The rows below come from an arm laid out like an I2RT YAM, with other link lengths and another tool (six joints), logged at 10 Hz.
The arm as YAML. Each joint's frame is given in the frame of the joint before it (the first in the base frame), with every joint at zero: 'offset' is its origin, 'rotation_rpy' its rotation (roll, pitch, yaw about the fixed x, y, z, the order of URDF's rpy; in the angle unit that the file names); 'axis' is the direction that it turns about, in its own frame. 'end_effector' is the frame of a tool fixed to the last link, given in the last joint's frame.
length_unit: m
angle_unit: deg
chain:
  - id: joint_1
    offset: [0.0, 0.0, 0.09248]
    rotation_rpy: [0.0, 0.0, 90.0]
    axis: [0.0, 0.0, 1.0]
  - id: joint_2
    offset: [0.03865, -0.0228, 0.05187]
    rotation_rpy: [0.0, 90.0, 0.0]
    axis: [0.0, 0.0, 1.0]
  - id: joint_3
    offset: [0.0, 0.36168, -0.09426]
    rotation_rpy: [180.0, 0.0, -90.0]
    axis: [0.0, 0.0, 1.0]
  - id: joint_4
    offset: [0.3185, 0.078, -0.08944]
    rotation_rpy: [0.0, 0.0, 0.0]
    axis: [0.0, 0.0, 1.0]
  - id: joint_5
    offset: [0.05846, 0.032, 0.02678]
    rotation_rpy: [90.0, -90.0, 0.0]
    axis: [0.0, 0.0, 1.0]
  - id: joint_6
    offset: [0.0, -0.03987, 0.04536]
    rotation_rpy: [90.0, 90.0, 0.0]
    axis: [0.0, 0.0, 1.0]
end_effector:
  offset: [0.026, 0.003, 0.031]
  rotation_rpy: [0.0, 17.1, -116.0]
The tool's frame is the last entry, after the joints.
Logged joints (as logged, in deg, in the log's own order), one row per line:
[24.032 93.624 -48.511 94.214 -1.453 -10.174]
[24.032 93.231 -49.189 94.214 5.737 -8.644]
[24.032 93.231 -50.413 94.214 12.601 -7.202]
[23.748 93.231 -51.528 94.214 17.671 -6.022]
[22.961 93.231 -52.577 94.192 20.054 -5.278]
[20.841 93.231 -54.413 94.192 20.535 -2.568]
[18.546 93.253 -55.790 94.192 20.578 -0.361]
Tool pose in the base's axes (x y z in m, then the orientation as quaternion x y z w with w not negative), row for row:
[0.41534 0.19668 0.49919 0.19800 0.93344 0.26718 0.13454]
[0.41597 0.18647 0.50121 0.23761 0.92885 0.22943 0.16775]
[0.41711 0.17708 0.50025 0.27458 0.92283 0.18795 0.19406]
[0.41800 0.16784 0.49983 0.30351 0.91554 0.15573 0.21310]
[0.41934 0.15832 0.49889 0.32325 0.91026 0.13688 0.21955]
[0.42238 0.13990 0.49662 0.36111 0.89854 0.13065 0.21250]
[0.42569 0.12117 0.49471 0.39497 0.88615 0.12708 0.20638]
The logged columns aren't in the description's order. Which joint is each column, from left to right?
Columns, left to right: joint_1, joint_2, joint_4, joint_3, joint_5, joint_6.
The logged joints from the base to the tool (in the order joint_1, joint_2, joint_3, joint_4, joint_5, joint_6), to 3 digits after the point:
[24.032 93.624 94.214 -48.511 -1.453 -10.174]
[24.032 93.231 94.214 -49.189 5.737 -8.644]
[24.032 93.231 94.214 -50.413 12.601 -7.202]
[23.748 93.231 94.214 -51.528 17.671 -6.022]
[22.961 93.231 94.192 -52.577 20.054 -5.278]
[20.841 93.231 94.192 -54.413 20.535 -2.568]
[18.546 93.253 94.192 -55.790 20.578 -0.361]

